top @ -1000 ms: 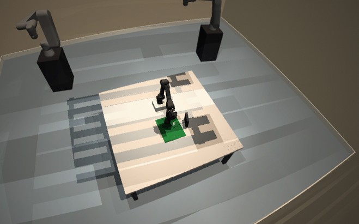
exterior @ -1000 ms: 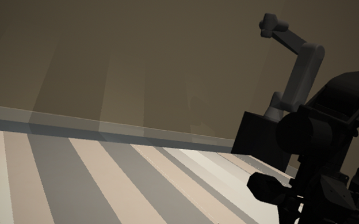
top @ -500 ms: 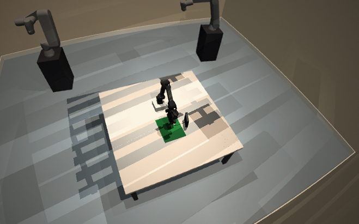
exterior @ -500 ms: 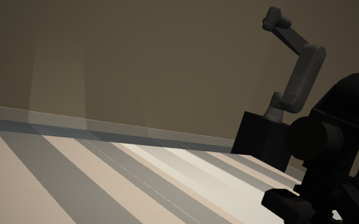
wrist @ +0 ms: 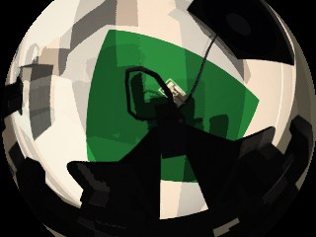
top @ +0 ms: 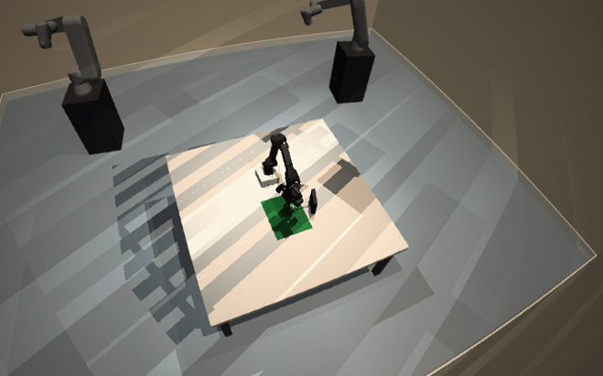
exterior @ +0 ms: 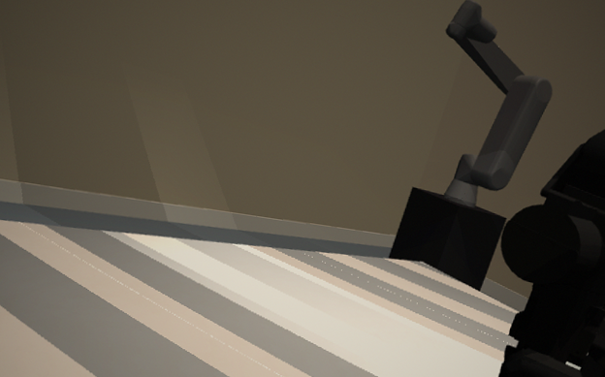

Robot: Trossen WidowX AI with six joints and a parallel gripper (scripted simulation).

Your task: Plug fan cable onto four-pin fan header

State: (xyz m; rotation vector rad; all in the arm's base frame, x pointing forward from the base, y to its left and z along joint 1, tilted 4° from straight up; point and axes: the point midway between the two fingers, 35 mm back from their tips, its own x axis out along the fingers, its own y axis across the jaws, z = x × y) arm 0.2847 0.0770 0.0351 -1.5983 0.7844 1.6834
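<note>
Now: the pale four-pin fan header 30 mm to the left of my gripper tip and 70 mm below it. From my gripper tip the other things lie so: green board (50 mm ahead, 20 mm to the right, 80 mm below); black fan (10 mm ahead, 150 mm to the left, 10 mm below).
</note>
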